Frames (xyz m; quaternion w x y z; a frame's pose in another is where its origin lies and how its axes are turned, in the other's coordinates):
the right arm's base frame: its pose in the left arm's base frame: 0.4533 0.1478 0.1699 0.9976 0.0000 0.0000 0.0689
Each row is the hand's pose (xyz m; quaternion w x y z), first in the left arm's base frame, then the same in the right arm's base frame.
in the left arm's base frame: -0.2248 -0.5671 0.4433 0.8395 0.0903 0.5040 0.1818
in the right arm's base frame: -0.7699 -0.6149 0.2734 0.8500 0.1248 0.4966 0.1235
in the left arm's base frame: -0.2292 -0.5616 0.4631 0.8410 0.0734 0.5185 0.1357
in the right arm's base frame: -0.7735 -0.6088 0.2932 0.8484 0.1090 0.5122 0.0774
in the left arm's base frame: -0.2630 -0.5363 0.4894 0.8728 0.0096 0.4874 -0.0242
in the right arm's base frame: -0.8035 -0.5791 0.3195 0.8691 0.0432 0.4856 -0.0843
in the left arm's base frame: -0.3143 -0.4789 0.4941 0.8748 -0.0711 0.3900 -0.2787
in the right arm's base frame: -0.8465 -0.5152 0.3242 0.8535 -0.0441 0.3940 -0.3383
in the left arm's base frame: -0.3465 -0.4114 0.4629 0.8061 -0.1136 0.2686 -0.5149
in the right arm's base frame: -0.8691 -0.4439 0.2930 0.7687 -0.0948 0.2758 -0.5692
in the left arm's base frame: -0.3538 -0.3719 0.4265 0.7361 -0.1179 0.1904 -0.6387
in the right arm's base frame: -0.8709 -0.4038 0.2566 0.6904 -0.1045 0.1981 -0.6879
